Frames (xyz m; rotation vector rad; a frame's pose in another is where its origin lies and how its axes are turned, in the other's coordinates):
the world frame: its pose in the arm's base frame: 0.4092 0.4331 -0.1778 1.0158 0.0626 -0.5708
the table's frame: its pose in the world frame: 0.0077 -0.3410 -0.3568 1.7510 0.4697 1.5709
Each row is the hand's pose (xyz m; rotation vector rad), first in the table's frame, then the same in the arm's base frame.
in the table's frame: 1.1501 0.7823 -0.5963 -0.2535 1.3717 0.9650
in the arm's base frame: -0.1844 -0.1368 0.5871 0.2729 -1.4908 2.3642
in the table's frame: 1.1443 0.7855 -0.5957 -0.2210 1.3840 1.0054
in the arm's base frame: -0.1880 -0.1374 0.5816 0.2383 -1.5135 2.4021
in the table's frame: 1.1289 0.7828 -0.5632 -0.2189 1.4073 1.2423
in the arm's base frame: -0.1692 -0.1464 0.5521 0.0160 -1.7174 2.4145
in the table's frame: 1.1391 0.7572 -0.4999 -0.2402 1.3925 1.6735
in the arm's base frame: -0.1057 -0.1635 0.5310 0.3941 2.0722 -2.3081
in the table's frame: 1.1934 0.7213 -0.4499 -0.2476 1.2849 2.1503
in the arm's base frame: -0.0296 -0.1823 0.5554 0.7343 2.1410 -1.8150
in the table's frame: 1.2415 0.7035 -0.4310 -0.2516 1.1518 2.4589
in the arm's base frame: 0.0114 -0.1966 0.5886 0.8977 2.1483 -1.4721
